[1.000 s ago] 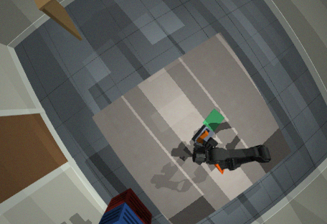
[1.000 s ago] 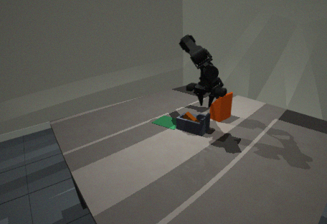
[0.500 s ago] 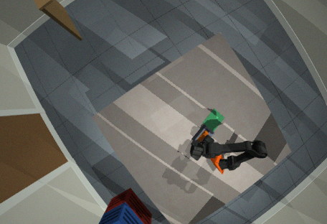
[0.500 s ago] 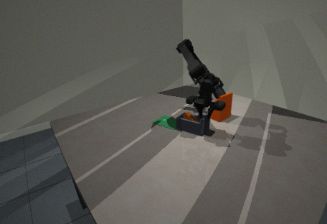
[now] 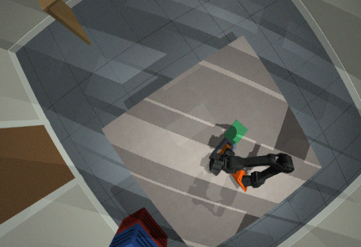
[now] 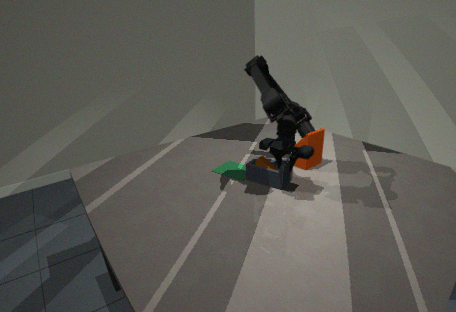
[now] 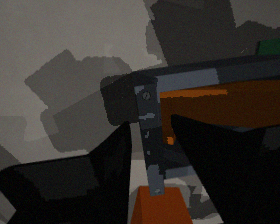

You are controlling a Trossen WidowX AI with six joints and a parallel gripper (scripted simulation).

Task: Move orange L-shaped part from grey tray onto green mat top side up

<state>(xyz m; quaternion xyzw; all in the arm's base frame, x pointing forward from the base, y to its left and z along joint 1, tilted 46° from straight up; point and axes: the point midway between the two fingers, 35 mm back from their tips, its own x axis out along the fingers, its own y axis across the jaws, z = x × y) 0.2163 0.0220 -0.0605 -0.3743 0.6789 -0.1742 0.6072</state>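
Right now my gripper tip is 10 mm short of the orange L-shaped part, 40 mm to the left of it and 20 mm above it. Also, from my gripper tip: green mat (60 mm ahead, 210 mm to the right, 70 mm below).
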